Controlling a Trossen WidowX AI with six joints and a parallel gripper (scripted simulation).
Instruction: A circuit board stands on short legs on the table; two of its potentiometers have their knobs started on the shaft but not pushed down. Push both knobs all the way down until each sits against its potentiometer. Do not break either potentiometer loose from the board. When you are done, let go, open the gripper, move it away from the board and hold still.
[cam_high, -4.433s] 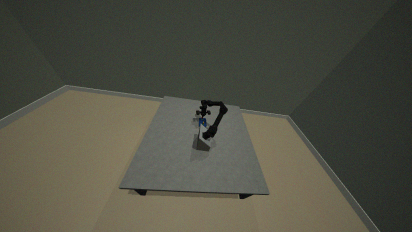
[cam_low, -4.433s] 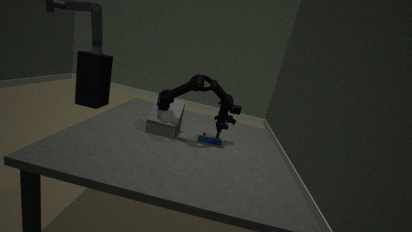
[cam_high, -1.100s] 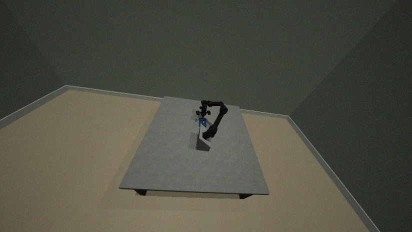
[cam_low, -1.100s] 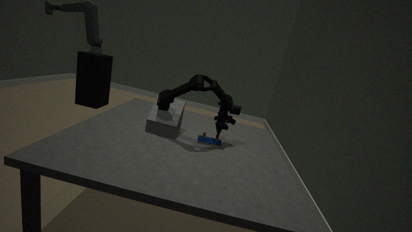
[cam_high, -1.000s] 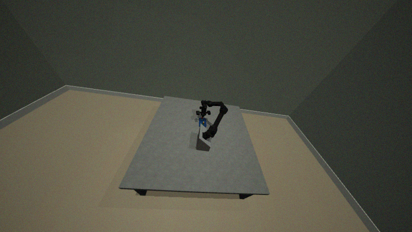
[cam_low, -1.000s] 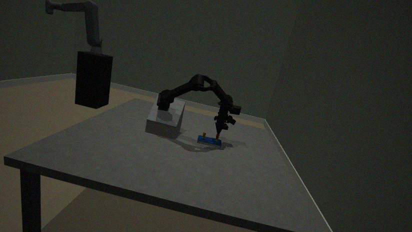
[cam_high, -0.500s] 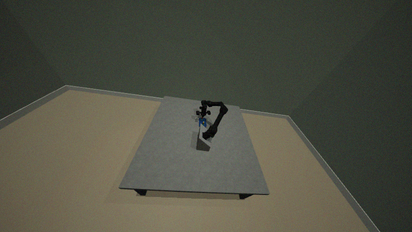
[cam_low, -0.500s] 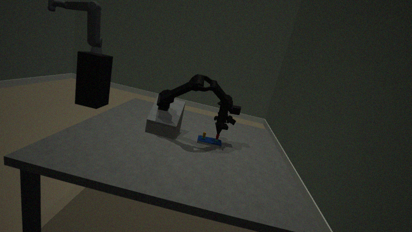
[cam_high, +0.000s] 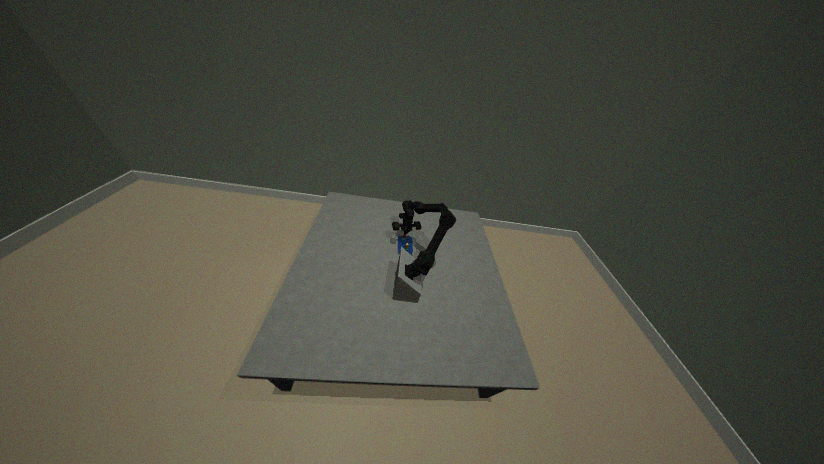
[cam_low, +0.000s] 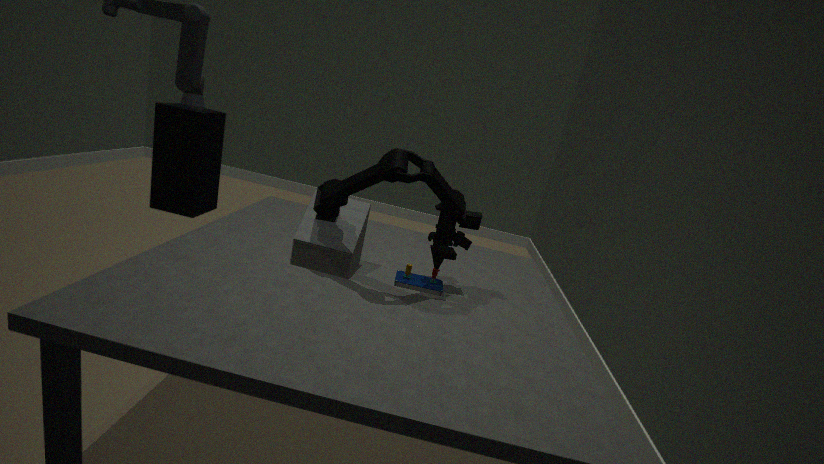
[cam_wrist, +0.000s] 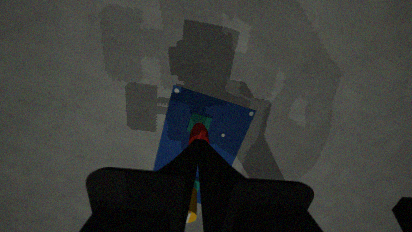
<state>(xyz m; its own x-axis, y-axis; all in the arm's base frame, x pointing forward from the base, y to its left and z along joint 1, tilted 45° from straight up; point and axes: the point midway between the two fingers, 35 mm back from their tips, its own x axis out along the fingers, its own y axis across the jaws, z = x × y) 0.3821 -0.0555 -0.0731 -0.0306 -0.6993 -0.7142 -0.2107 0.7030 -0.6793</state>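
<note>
My gripper tip is 10 mm above the red knob. Round my gripper tip: yellow knob (90 mm behind, 20 mm to the right, 10 mm below).
</note>
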